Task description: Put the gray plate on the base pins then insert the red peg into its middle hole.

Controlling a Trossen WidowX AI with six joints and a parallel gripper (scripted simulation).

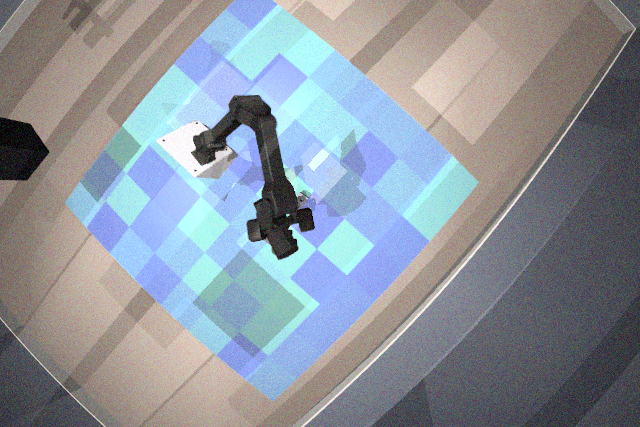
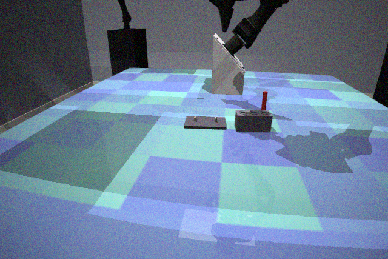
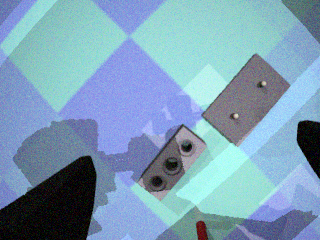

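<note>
The plate lies 230 mm below my gripper tip, 50 mm to the left of it and 40 mm behind it. The rest, counted from my gripper tip: gray base (260 mm below, 90 mm to the right, 40 mm behind); then red peg (220 mm below, 150 mm behind, 90 mm to the left).
</note>
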